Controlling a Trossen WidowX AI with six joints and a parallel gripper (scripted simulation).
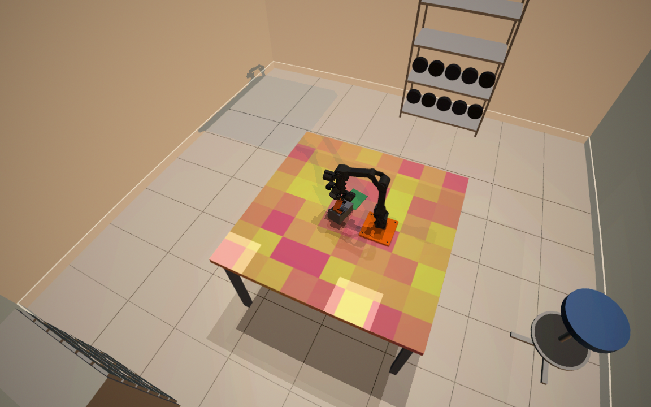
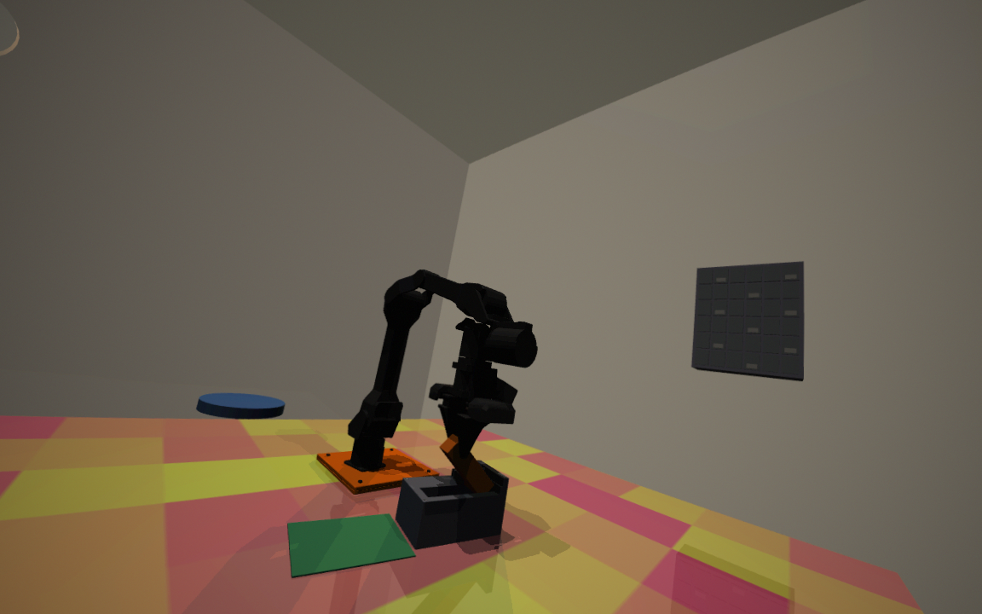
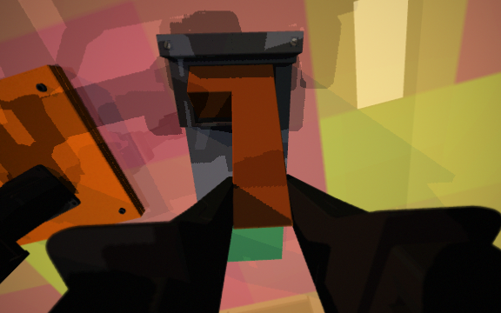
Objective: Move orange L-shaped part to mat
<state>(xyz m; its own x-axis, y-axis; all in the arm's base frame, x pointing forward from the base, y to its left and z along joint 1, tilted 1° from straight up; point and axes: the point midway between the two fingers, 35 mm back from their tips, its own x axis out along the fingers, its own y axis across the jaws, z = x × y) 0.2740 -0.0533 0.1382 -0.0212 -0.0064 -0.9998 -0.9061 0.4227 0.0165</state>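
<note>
Right now the green mat is 7 cm behind my gripper tip, 12 cm to the right of it and 13 cm below it. The rest, counted from my gripper tip: orange L-shaped part (4 cm to the left, 3 cm below).
</note>
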